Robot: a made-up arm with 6 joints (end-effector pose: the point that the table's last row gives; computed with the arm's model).
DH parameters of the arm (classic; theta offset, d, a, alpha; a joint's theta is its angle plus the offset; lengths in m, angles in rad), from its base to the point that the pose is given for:
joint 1: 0 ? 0 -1.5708
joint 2: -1.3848 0 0.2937 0
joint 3: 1.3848 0 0.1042 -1.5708
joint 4: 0 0.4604 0 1.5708
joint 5: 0 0 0.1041 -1.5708
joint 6: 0 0.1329 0 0
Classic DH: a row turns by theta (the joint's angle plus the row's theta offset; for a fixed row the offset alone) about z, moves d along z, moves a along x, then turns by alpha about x.
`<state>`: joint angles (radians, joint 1 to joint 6).
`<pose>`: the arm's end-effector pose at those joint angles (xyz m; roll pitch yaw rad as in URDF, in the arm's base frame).
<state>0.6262 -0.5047 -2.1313 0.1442 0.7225 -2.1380</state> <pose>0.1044 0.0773 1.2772 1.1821 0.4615 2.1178</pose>
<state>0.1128 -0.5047 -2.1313 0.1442 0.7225 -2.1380</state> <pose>0.1289 0.0160 1.2772 1.1821 0.4615 1.6044</pose>
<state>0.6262 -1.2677 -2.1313 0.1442 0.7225 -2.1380</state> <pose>-0.4147 -0.2982 1.1244 0.3839 0.2764 1.8146</pose>
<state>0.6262 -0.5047 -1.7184 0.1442 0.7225 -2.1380</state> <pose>0.2831 0.2065 1.1381 1.6427 0.4515 2.3238</pose>
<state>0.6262 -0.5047 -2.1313 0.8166 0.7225 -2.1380</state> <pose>0.0990 0.0804 1.2787 1.1132 0.1473 2.6903</pose>
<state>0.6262 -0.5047 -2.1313 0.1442 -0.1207 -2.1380</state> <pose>0.0054 -0.0172 1.2961 0.3611 0.1408 1.7953</pose>
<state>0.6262 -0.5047 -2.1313 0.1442 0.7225 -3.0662</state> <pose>0.1044 0.0773 1.2772 0.3914 1.1949 1.1450</pose>
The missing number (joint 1, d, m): 0.4023
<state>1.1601 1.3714 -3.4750 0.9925 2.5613 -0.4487</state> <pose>0.1308 0.6358 0.6271 -2.3439 -0.2106 2.2525</pose>
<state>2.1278 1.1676 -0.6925 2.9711 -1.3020 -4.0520</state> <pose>-0.0104 0.0667 0.1366 -1.3331 0.5681 -2.2873</pose>
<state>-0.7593 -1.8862 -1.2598 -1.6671 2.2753 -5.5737</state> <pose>-0.4156 0.1630 0.8175 -2.4849 -0.6126 2.9306</pose>
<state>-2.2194 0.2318 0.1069 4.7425 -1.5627 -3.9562</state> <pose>0.0446 -0.1624 0.2977 -1.6093 1.0945 -2.2793</pose>
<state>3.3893 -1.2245 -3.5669 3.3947 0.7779 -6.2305</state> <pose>0.8418 0.2178 0.3795 -2.7739 -0.6664 -0.0481</pose>
